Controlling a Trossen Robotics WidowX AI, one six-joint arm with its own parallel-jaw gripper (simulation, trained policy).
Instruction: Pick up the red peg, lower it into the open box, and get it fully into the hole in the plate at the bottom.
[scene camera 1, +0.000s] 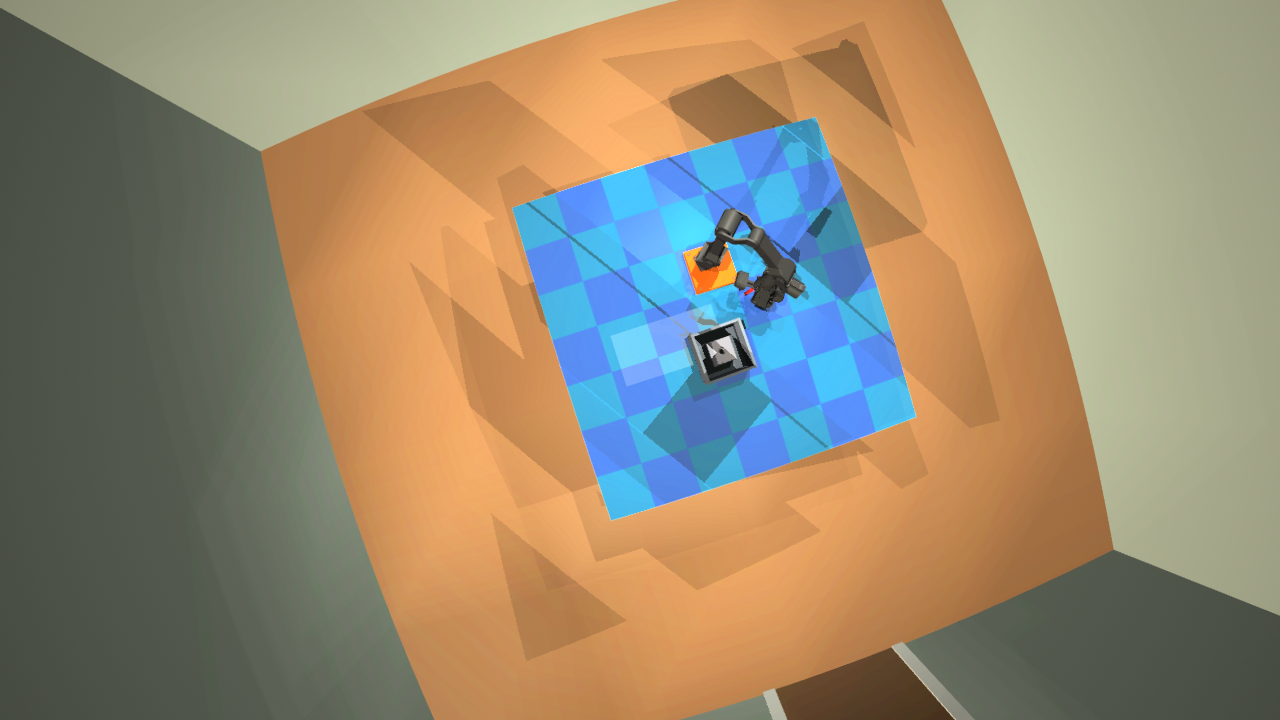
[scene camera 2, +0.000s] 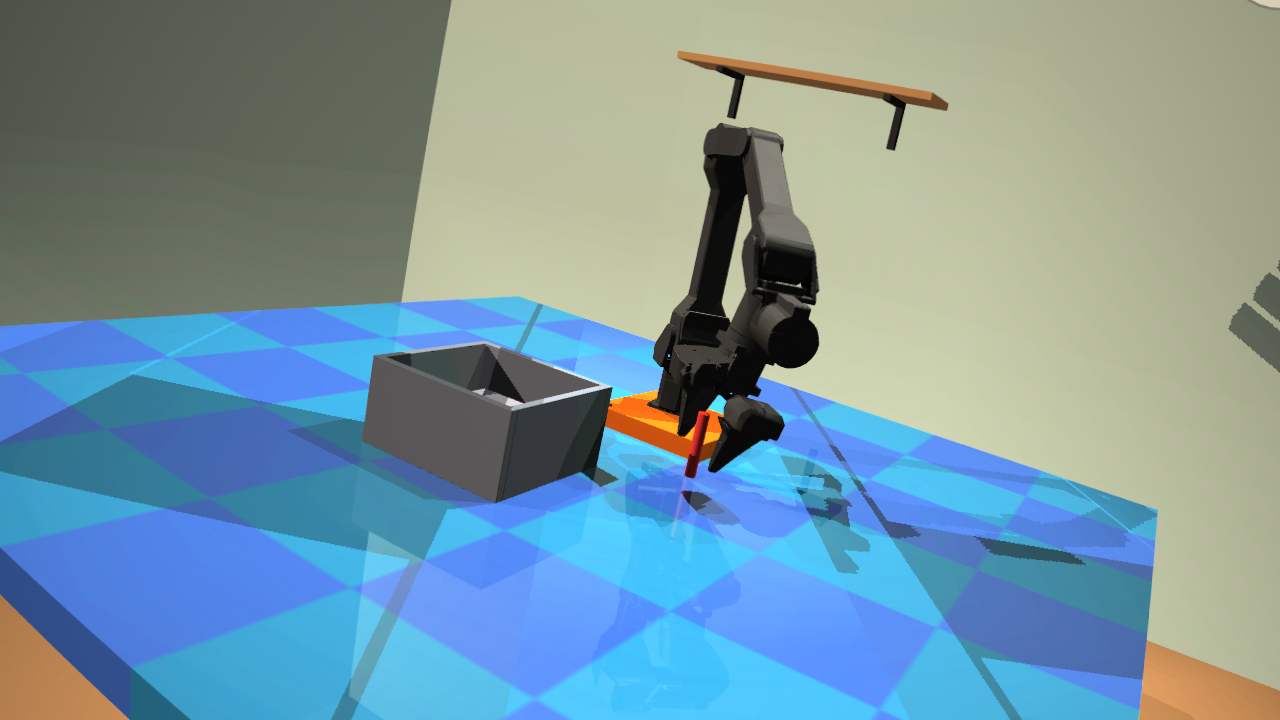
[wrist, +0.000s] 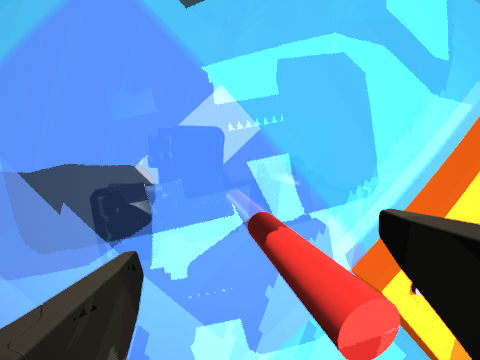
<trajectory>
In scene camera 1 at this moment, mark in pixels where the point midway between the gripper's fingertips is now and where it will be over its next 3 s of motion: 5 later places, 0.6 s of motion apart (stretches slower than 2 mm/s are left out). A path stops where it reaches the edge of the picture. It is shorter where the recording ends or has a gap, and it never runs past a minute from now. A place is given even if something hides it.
My gripper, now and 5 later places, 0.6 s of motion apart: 749, 293; 744, 295; 747, 304; 740, 323; 727, 344; 721, 352
</trajectory>
